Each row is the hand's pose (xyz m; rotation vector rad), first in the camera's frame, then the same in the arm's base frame.
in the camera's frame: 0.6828 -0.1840 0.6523 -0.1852 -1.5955 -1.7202
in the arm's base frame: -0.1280 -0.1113 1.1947 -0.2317 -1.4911 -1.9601
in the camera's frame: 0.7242 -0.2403 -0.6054 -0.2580 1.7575 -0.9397
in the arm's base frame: -0.0607 0.0107 -0.0572 -0.0134 1.8433 -0.9165
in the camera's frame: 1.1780 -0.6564 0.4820 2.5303 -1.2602 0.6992
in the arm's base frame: 0.2908 -0.6271 0.9582 2.5043 -1.5542 0.6127
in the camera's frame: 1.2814 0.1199 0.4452 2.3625 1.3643 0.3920
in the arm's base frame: 0.5167 0.1194 1.0377 2.5617 1.1638 0.4794
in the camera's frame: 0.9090 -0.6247 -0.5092 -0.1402 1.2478 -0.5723
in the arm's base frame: 0.0581 -0.4083 -0.0184 0.0898 1.2882 -0.6154
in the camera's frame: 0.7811 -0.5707 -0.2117 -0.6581 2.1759 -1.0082
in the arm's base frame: -0.0679 -0.3784 0.2833 -0.4104 2.2918 -0.9173
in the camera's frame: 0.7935 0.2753 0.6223 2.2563 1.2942 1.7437
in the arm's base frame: 0.0548 0.3236 1.2338 -2.3404 -0.9791 -1.8517
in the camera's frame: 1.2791 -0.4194 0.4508 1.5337 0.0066 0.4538
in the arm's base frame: 0.4290 -0.4075 0.9630 1.6616 -0.1652 0.3446
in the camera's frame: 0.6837 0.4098 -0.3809 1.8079 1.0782 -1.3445
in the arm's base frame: -0.0042 0.6190 0.2613 2.0483 1.0676 -1.3702
